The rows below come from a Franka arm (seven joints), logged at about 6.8 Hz.
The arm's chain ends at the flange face. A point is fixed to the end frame.
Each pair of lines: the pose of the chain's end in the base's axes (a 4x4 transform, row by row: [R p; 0 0 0 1], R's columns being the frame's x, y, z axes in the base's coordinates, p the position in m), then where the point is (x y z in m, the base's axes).
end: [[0.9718 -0.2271 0.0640 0.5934], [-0.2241 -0.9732 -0.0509 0.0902], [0.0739 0.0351 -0.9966 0.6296], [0 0 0 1]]
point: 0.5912 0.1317 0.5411
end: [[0.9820 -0.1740 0.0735 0.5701], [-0.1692 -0.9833 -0.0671 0.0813], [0.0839 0.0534 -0.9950 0.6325], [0 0 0 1]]
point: 0.5662 0.1209 0.5431
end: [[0.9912 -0.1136 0.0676 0.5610], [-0.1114 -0.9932 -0.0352 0.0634], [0.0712 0.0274 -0.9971 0.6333], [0 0 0 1]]
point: 0.5539 0.1051 0.5451
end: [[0.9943 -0.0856 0.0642 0.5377], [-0.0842 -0.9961 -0.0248 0.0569], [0.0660 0.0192 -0.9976 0.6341], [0 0 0 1]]
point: 0.5290 0.0991 0.5463
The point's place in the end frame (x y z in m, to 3 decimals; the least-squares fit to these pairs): -0.018 -0.043 0.086
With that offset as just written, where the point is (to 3 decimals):
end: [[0.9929 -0.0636 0.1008 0.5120], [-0.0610 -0.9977 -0.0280 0.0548], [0.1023 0.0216 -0.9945 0.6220], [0 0 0 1]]
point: 0.506 0.096 0.534
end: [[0.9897 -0.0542 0.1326 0.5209], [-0.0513 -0.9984 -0.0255 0.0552], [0.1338 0.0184 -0.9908 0.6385], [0 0 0 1]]
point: 0.517 0.097 0.550
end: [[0.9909 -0.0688 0.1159 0.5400], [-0.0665 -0.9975 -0.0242 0.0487], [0.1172 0.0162 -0.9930 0.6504], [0 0 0 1]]
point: 0.535 0.091 0.562
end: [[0.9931 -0.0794 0.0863 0.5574], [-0.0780 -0.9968 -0.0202 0.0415], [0.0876 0.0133 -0.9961 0.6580], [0 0 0 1]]
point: 0.550 0.084 0.570
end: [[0.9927 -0.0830 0.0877 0.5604], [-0.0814 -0.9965 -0.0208 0.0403], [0.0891 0.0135 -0.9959 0.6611], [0 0 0 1]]
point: 0.554 0.083 0.573
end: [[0.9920 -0.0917 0.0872 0.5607], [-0.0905 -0.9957 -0.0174 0.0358], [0.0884 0.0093 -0.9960 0.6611], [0 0 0 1]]
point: 0.554 0.079 0.573
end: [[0.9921 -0.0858 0.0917 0.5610], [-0.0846 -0.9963 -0.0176 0.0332], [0.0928 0.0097 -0.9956 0.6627], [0 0 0 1]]
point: 0.555 0.076 0.575
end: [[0.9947 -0.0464 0.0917 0.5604], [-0.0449 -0.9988 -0.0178 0.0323], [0.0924 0.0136 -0.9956 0.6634], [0 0 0 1]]
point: 0.552 0.075 0.576
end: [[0.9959 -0.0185 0.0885 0.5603], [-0.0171 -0.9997 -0.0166 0.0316], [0.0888 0.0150 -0.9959 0.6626], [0 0 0 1]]
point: 0.551 0.073 0.575
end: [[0.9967 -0.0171 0.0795 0.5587], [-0.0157 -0.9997 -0.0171 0.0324], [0.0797 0.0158 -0.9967 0.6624], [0 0 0 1]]
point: 0.548 0.074 0.575
